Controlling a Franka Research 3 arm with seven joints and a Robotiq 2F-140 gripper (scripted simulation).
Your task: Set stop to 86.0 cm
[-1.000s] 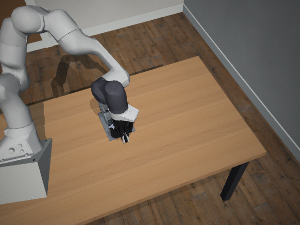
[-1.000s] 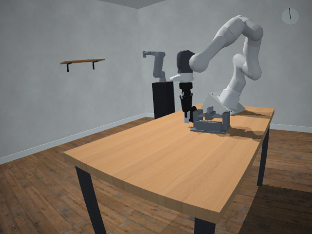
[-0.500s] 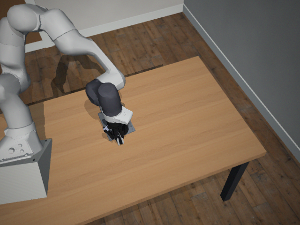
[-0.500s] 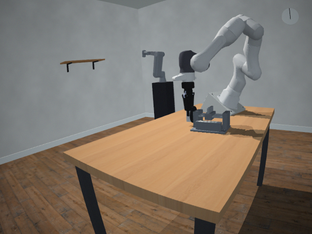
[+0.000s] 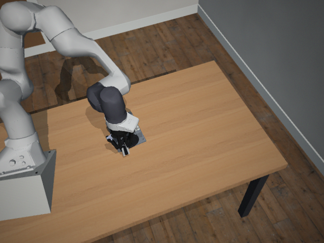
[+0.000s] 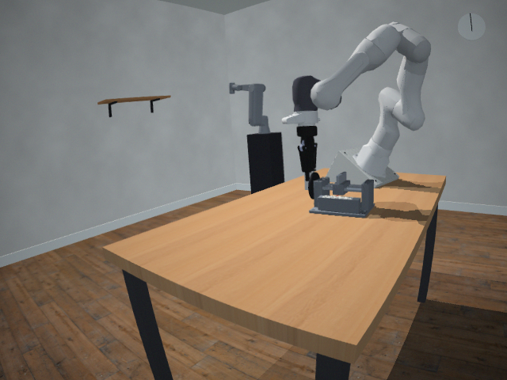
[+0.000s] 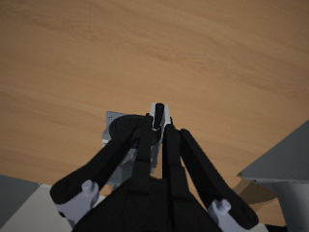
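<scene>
The black handwheel is 10 mm ahead of my hand, 20 mm to the left of it and 20 mm below it. Also, from my hand: sliding stop block 50 mm ahead, 140 mm to the left.
</scene>
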